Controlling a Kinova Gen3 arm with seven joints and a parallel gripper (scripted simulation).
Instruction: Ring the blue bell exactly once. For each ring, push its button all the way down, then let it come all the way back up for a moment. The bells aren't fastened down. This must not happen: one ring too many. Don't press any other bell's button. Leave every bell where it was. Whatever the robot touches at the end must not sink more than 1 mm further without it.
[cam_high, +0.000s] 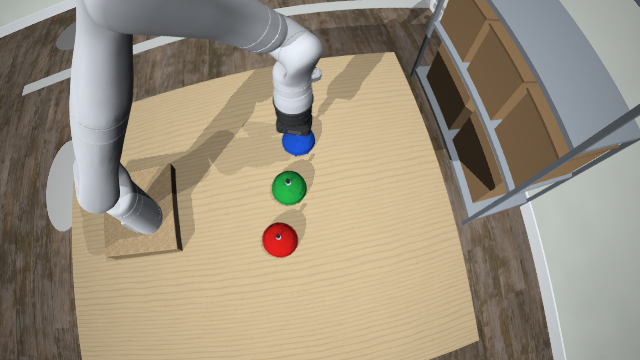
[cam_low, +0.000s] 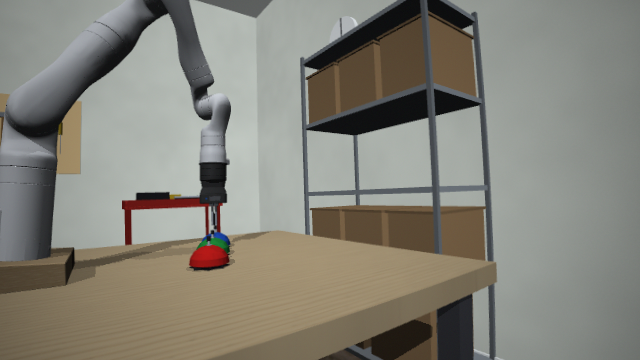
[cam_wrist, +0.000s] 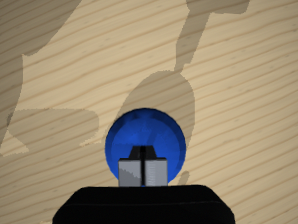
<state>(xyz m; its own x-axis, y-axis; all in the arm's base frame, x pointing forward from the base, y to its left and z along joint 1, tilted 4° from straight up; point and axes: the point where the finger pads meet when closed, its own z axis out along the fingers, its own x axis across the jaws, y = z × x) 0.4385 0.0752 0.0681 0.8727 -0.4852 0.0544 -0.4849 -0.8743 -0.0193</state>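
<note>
The blue bell lies 50 mm below my hand. From my hand the other things lie so: green bell: 60 mm behind, 110 mm to the right, 50 mm below; red bell: 120 mm behind, 230 mm to the right, 50 mm below.
</note>
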